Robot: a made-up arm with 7 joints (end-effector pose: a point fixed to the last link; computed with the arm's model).
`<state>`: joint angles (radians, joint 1 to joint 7).
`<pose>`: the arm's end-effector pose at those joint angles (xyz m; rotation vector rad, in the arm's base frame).
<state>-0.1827 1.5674 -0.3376 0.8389 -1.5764 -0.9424 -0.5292</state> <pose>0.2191 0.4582 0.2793 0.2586 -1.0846 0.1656</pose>
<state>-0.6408 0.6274 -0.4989 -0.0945 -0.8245 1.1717 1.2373</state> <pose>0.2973 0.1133 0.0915 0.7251 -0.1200 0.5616</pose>
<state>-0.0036 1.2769 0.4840 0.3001 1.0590 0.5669 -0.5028</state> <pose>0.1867 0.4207 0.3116 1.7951 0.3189 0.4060</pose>
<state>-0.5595 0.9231 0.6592 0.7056 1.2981 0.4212 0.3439</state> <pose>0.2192 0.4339 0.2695 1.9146 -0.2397 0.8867</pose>
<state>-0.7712 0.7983 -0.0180 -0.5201 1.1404 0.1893 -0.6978</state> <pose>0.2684 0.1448 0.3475 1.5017 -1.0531 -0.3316</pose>
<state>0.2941 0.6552 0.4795 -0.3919 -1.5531 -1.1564 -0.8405</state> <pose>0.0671 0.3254 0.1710 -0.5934 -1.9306 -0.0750</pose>
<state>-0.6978 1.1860 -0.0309 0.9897 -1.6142 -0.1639 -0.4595</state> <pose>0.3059 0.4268 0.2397 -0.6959 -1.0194 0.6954</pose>
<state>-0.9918 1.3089 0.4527 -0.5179 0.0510 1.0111 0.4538</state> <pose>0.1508 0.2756 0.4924 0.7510 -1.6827 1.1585</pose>
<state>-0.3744 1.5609 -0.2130 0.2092 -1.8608 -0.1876 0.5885</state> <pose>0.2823 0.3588 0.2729 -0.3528 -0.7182 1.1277</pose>
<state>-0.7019 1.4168 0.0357 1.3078 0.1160 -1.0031 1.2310</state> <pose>0.2297 0.4432 0.3637 1.1841 -1.8875 0.9872</pose>
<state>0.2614 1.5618 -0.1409 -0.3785 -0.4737 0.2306 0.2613</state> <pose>0.1893 0.2991 0.1655 0.6765 -0.2479 -0.2220</pose>
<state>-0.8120 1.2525 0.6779 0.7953 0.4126 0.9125 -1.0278</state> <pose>0.1787 0.4685 0.3493 -0.0291 0.0081 0.7820</pose>
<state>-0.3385 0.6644 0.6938 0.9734 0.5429 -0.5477 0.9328</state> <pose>0.1832 0.4097 0.0874 1.0824 -0.9935 1.1367</pose>
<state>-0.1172 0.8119 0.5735 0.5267 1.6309 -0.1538 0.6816</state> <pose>0.1908 0.3914 0.1458 2.0796 -0.6688 -0.2360</pose>
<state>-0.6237 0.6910 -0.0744 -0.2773 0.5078 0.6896 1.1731</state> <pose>0.2901 0.1993 0.2457 1.0465 -1.5931 1.1903</pose>
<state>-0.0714 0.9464 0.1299 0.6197 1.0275 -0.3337 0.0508</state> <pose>0.2150 0.3728 0.0827 1.3656 -0.1394 -0.5572</pose>
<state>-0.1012 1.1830 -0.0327 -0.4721 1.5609 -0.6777 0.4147</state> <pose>0.1894 0.1786 0.1860 1.4774 -1.5810 -1.6548</pose>
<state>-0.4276 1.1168 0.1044 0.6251 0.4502 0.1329 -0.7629</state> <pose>0.2838 0.4054 0.2126 0.8465 0.2344 -0.1011</pose>
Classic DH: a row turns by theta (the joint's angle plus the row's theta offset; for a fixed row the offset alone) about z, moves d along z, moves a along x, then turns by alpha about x. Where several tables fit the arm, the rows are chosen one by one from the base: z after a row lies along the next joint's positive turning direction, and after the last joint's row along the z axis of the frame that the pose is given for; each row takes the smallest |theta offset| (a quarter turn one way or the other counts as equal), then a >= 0, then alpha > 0; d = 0 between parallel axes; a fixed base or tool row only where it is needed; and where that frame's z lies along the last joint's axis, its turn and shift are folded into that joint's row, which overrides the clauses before.
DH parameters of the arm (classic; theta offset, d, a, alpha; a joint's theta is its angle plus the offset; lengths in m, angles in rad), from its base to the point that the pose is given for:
base (fixed): -0.071 0.2972 -0.0259 -1.3004
joint 1: -1.3111 0.0587 -0.0213 -1.5708
joint 2: 1.2915 0.0289 0.0062 1.5708
joint 3: 1.5708 -0.2719 0.051 -1.5708
joint 4: -1.5708 0.0231 0.0197 -1.5708
joint 5: 0 0.131 -0.0022 1.5708
joint 6: 1.5708 0.0134 0.0551 1.5708
joint 7: 1.2976 0.0068 0.0167 -0.7219
tool (fixed): -0.9567 -0.0221 0 0

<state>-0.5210 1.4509 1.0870 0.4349 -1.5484 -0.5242 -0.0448</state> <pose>0.0830 0.4372 0.4870 -0.8111 -2.4289 0.5407</pose>
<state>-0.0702 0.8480 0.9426 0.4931 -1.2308 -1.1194 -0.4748</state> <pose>0.0558 0.4564 0.2226 0.1405 -2.1030 0.6762</pose>
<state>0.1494 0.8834 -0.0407 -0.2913 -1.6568 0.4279 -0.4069</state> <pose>0.1479 0.2126 0.0448 -1.2386 0.1955 0.0584</pose>
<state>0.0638 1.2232 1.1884 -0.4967 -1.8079 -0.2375 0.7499</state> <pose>0.1009 0.3195 0.3907 -1.0235 -1.5248 0.7863</pose>
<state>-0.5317 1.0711 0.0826 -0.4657 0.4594 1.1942 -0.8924</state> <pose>0.2527 0.2777 0.3011 0.6982 -0.1530 0.0931</pose>
